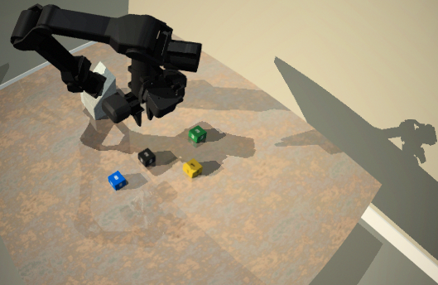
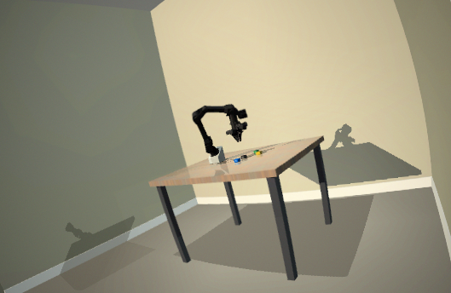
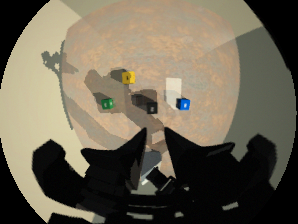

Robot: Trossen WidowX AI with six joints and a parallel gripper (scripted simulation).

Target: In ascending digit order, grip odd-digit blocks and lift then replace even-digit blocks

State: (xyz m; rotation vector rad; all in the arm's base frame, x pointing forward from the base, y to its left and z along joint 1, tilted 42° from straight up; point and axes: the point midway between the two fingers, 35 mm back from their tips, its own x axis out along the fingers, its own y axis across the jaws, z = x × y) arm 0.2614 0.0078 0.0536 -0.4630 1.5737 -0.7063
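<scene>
The green block is 15 cm to the left of my gripper tip, 11 cm below it and 4 cm ahead of it. Round my gripper tip: yellow block 11 cm below, 10 cm ahead, 6 cm to the left; blue block 11 cm below, 10 cm to the right; black block 11 cm below.
</scene>
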